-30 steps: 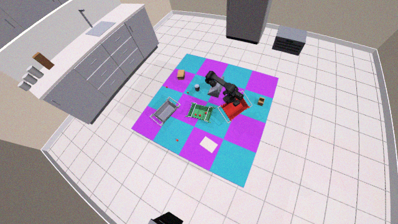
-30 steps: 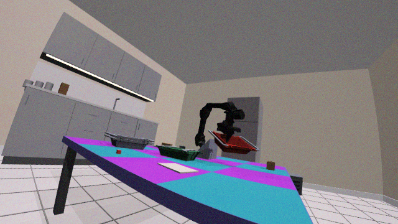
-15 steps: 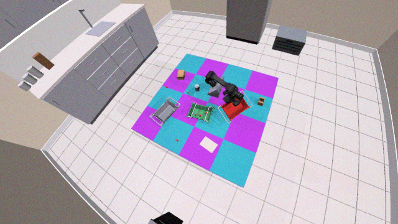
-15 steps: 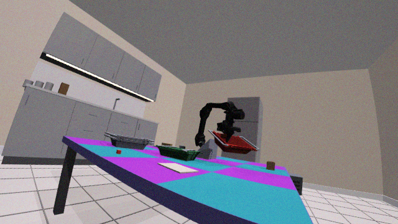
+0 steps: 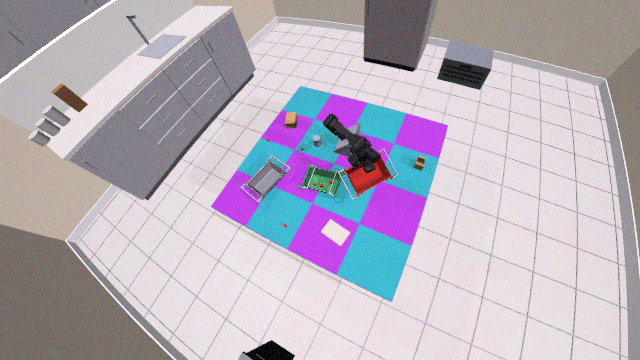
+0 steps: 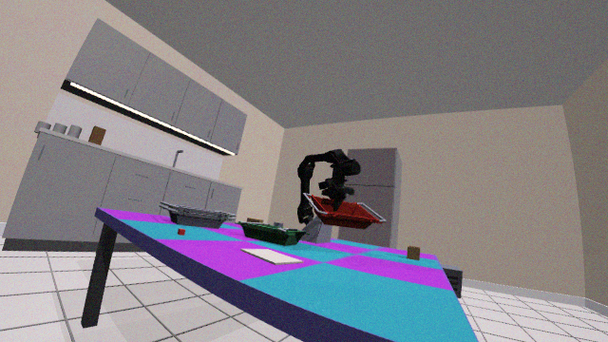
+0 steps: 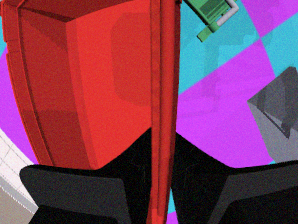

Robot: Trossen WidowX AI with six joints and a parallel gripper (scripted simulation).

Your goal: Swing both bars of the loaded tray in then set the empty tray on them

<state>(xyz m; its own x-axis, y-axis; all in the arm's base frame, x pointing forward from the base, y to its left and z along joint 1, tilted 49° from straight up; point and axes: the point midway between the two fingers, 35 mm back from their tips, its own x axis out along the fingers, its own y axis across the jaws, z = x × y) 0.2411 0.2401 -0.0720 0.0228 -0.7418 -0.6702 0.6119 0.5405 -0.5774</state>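
The red tray is 4 cm ahead of my gripper tip and 6 cm to the left of it. The rest, counted from my gripper tip: white flat plate (39 cm ahead, 1 cm to the right, 16 cm below).
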